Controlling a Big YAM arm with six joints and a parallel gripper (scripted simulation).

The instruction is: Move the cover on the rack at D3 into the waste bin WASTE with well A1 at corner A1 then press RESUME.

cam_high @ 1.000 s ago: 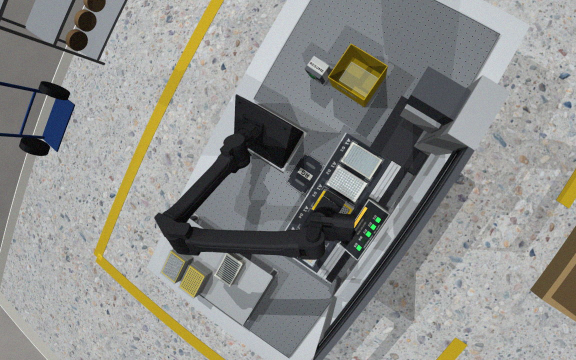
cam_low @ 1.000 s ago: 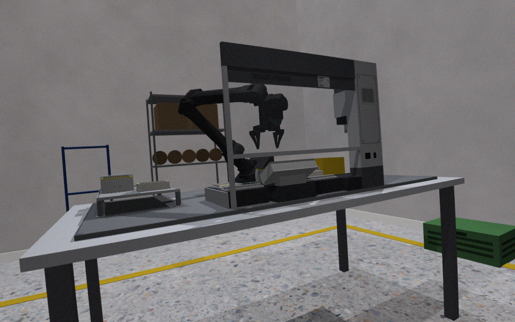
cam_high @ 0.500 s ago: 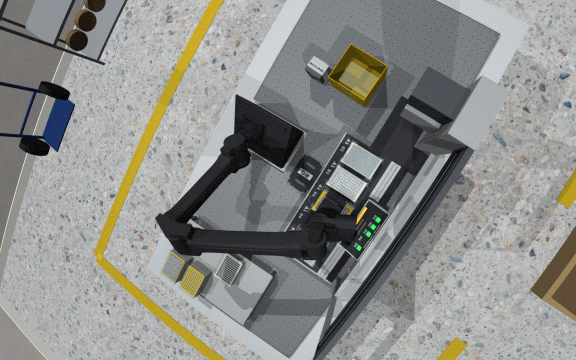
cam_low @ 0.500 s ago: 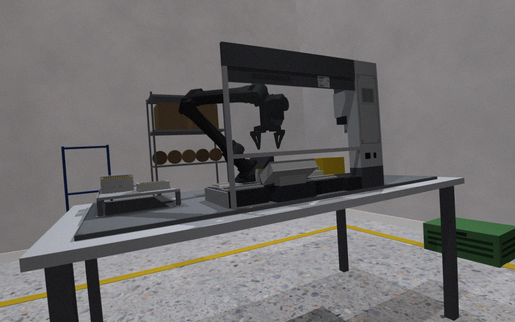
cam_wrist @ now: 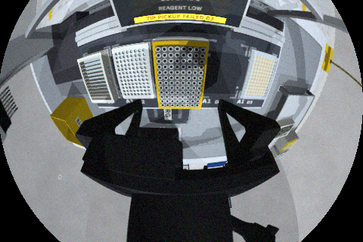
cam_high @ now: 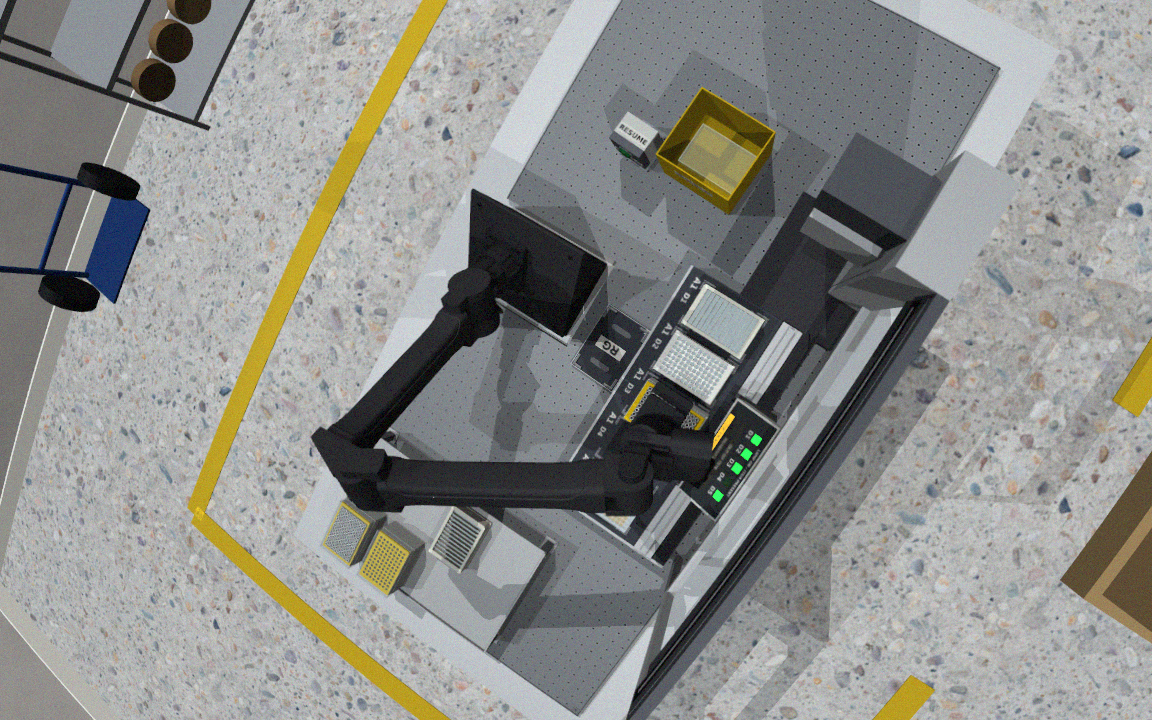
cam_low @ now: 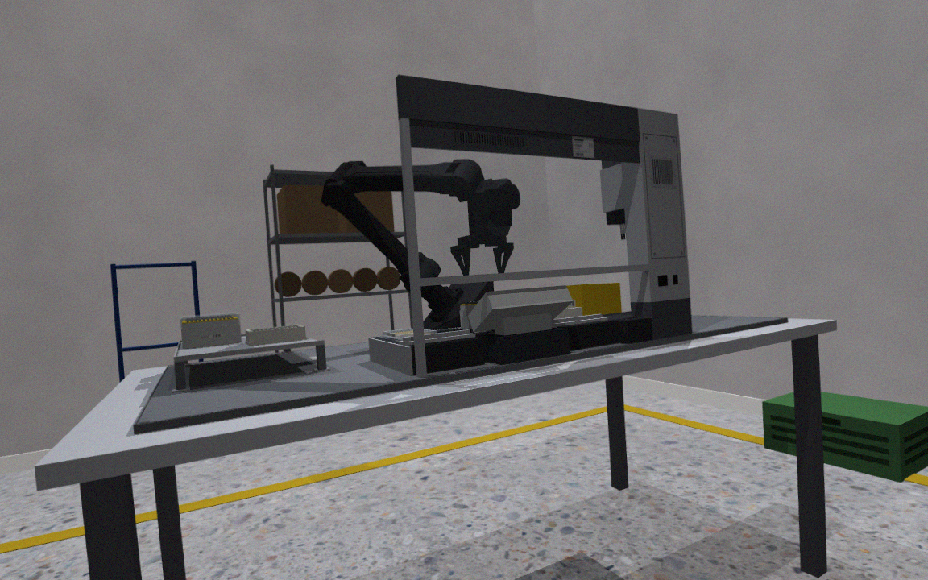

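The tip rack is 1 cm to the right of my hand and 9 cm below it. From my hand the other things lie so: plate 10 cm to the left, 12 cm below; then frame bar 19 cm ahead, 4 cm to the left, 1 cm below; then frame post 17 cm ahead, 26 cm to the right, 5 cm above.
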